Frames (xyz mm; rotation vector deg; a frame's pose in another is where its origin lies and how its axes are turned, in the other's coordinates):
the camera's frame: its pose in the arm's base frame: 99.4 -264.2 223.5 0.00 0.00 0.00
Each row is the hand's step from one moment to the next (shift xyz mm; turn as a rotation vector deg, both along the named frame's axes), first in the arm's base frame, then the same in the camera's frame.
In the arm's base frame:
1: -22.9 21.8 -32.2 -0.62 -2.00 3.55
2: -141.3 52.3 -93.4 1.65 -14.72 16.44
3: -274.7 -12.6 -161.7 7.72 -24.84 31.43
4: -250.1 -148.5 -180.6 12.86 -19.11 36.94
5: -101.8 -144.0 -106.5 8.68 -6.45 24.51
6: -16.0 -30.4 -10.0 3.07 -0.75 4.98
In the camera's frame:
1: -22.9 21.8 -32.2 -0.62 -2.00 3.55
2: -141.3 52.3 -93.4 1.65 -14.72 16.44
3: -274.7 -12.6 -161.7 7.72 -24.84 31.43
4: -250.1 -148.5 -180.6 12.86 -19.11 36.94
5: -101.8 -144.0 -106.5 8.68 -6.45 24.51
6: -16.0 -30.4 -10.0 3.07 -0.75 4.98

